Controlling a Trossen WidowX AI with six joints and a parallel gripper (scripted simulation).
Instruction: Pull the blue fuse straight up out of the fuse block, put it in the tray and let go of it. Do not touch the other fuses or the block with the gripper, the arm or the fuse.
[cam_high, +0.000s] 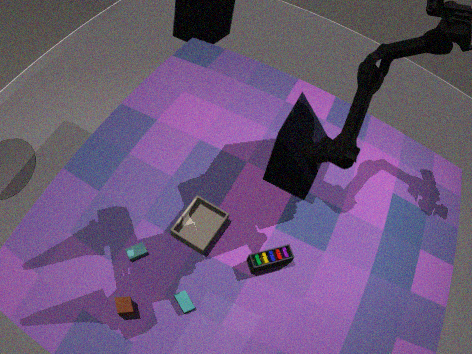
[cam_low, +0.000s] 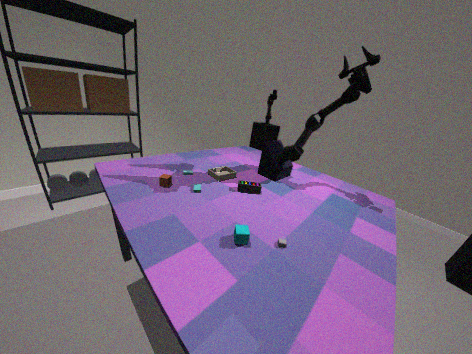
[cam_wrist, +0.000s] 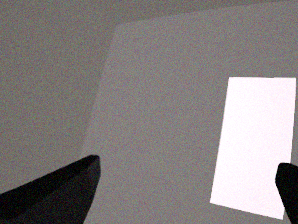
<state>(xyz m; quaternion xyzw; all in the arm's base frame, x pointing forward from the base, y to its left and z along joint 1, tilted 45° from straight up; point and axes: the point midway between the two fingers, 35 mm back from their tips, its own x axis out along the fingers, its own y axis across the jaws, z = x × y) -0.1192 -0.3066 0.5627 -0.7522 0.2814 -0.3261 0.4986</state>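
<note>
My gripper tip is now 47 cm short of the blue fuse, 10 cm to the left of it and 72 cm above it. The rest, counted from my gripper tip: purple fuse (44 cm ahead, 7 cm to the right, 72 cm below); then yellow fuse (48 cm ahead, 11 cm to the right, 72 cm below); then red fuse (45 cm ahead, 8 cm to the right, 72 cm below).
</note>
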